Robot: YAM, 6 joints.
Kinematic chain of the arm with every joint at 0, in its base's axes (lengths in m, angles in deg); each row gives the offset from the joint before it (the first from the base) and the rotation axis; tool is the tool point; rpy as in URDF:
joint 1: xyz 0 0 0.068 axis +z
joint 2: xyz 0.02 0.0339 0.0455 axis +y
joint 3: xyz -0.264 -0.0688 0 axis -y
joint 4: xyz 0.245 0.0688 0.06 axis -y
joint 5: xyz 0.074 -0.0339 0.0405 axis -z
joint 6: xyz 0.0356 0 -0.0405 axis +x
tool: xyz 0 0 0 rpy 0 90 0
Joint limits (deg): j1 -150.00..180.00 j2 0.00..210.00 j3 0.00..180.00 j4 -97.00..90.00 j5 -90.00..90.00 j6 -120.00..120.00
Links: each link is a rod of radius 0.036 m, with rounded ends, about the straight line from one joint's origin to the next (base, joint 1, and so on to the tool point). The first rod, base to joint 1, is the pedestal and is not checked.
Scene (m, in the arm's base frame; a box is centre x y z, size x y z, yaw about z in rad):
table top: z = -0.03
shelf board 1: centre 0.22 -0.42 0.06 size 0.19 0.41 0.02 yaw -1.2
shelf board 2: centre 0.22 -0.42 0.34 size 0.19 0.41 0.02 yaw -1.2
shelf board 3: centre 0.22 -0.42 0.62 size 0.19 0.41 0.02 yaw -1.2
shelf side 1: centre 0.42 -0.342 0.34 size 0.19 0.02 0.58 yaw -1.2
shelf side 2: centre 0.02 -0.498 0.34 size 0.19 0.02 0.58 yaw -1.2
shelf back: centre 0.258 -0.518 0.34 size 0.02 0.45 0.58 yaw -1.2
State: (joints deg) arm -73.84 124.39 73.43 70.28 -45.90 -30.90
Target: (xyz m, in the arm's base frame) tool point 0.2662 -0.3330 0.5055
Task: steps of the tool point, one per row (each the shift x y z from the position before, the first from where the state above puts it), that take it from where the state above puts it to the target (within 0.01 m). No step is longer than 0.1 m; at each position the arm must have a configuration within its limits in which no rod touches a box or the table.
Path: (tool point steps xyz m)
1: -0.0228 0.0463 0.0110
2: -0.0215 0.0511 0.0040
3: -0.0196 0.0545 -0.0036
4: -0.0171 0.0564 -0.0113
5: 0.0338 -0.0273 0.0521
6: 0.0359 -0.0125 0.0578
7: 0.0340 0.0029 0.0613
8: 0.0278 0.0173 0.0621
9: 0.0180 0.0297 0.0606
10: 0.0177 -0.0378 0.0056
11: 0.0148 -0.0381 0.0000
12: 0.0117 -0.0377 -0.0056

